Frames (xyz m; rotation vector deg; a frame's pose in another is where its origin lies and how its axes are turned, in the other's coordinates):
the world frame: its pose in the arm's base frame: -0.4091 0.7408 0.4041 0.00 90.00 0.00
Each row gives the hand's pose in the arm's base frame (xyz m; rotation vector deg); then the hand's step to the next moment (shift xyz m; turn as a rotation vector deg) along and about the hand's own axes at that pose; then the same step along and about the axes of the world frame.
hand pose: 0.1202 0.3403 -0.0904 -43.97 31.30 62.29
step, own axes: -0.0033 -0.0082 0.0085 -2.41 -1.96 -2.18
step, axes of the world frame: -0.0100 0.0026 0.0066 -0.93 -3.58 0.84
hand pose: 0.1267 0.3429 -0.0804 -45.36 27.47 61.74
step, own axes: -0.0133 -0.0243 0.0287 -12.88 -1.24 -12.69
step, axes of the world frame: -0.0357 0.0082 0.0159 -1.23 -17.66 -3.88
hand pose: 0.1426 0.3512 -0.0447 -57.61 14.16 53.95
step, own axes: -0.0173 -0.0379 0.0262 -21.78 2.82 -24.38
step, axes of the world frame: -0.0473 0.0040 0.0128 2.51 -31.26 -9.67
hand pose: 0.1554 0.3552 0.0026 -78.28 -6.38 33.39
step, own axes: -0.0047 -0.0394 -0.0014 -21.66 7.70 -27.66
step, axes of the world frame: -0.0380 -0.0068 0.0094 7.85 -33.69 -9.84
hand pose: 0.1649 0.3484 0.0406 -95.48 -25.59 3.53
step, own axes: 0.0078 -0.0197 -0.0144 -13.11 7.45 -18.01
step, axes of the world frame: -0.0229 -0.0095 0.0065 7.25 -21.80 -4.87
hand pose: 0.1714 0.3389 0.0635 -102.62 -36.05 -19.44
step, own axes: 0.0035 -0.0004 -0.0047 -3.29 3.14 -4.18
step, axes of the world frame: -0.0036 -0.0035 0.0030 2.93 -5.41 -0.52
